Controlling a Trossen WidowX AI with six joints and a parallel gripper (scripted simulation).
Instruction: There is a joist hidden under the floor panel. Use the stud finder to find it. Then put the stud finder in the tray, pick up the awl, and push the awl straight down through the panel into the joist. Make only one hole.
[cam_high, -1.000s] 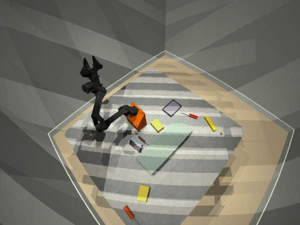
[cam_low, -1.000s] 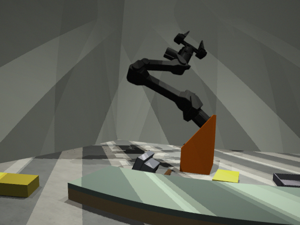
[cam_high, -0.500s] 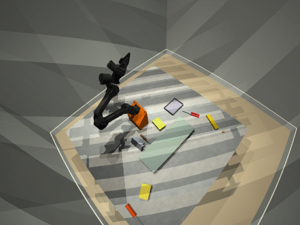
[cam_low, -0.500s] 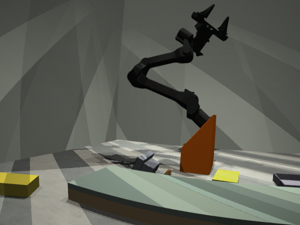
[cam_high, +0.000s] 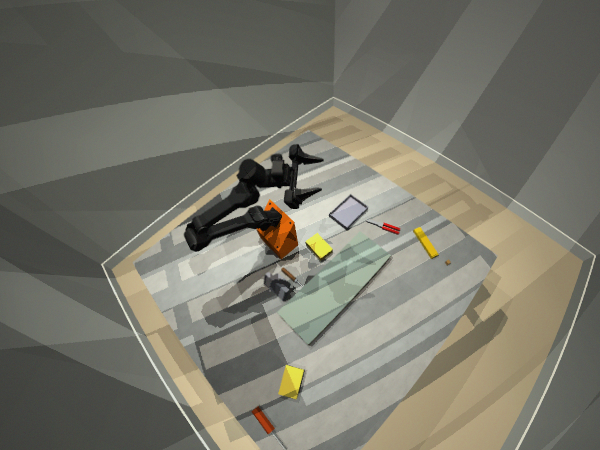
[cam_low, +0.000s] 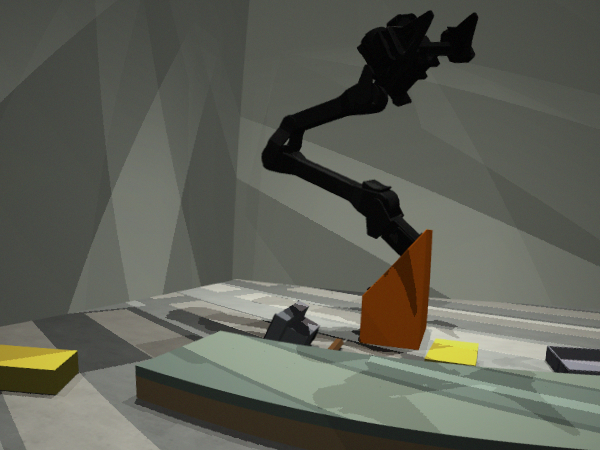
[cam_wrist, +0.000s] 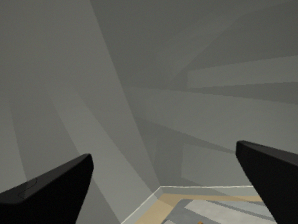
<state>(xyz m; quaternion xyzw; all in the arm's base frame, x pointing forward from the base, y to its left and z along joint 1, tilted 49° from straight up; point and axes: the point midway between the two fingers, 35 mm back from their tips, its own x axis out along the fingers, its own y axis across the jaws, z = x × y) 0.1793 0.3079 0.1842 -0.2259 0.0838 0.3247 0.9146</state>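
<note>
My gripper tip is 510 mm above the stud finder, 230 mm to the left of it and 30 mm past it. Also, from my gripper tip: awl 530 mm below, 180 mm to the right, 10 mm ahead; then yellow bar 520 mm below, 380 mm to the left, 320 mm ahead; then dark-rimmed tray 520 mm below, 250 mm to the left, 60 mm behind.
</note>
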